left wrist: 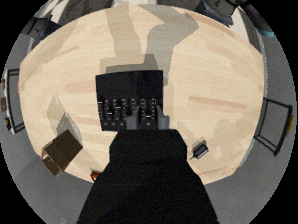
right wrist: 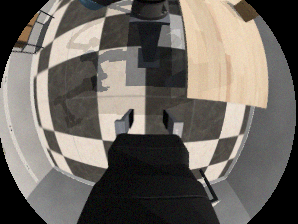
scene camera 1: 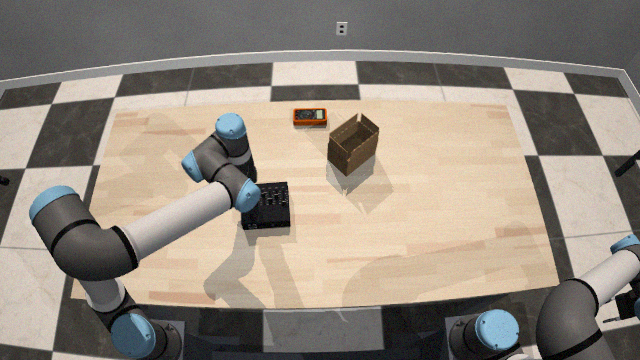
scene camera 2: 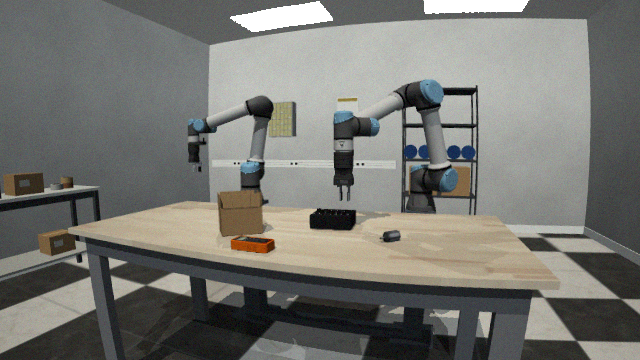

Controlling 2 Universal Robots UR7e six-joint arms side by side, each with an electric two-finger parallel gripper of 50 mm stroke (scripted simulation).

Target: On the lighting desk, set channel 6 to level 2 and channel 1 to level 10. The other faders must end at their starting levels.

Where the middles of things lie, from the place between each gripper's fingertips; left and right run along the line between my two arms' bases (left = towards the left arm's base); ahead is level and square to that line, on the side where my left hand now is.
My left gripper is now 350 mm to the left of the cardboard box (scene camera 1: 354, 154), 210 mm short of it and 60 mm above it.
I see my right gripper 750 mm to the right of the cardboard box, 690 mm short of it and 120 mm above it.
